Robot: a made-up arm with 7 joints. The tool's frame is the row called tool.
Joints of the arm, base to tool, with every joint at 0 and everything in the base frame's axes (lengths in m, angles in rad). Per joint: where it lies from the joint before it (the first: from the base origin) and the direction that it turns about. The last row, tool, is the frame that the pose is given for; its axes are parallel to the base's.
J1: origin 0 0 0 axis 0 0.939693 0.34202
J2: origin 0 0 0 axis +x
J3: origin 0 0 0 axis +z
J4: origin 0.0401 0 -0.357 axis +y
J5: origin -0.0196 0 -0.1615 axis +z
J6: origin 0 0 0 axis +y
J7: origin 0 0 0 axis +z
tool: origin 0 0 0
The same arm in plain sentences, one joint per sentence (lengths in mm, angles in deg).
The arm has seven revolute joints in a row. What follows holds with every joint at zero, and every direction is one of the base frame's.
Joint 1 lies at the same point as the base frame's origin and rotates about the direction (0, 0.9397, 0.342).
Joint 2 lies at the same point as joint 1 and rotates about +x.
Joint 3 lies at the same point as joint 2 and rotates about +z.
Joint 4 lies 40.1 mm along +x and 357 mm along -z from joint 3 and rotates about +y.
Joint 5 lies 19.6 mm along -x and 161.5 mm along -z from joint 4 and rotates about +z.
Joint 6 lies at the same point as joint 5 and rotates about +y.
Joint 7 lies at the same point as joint 6 and rotates about +z.
The tool frame, which is the frame that the pose is given for, lies at the same point as joint 7; its axes are parallel to the base frame's.

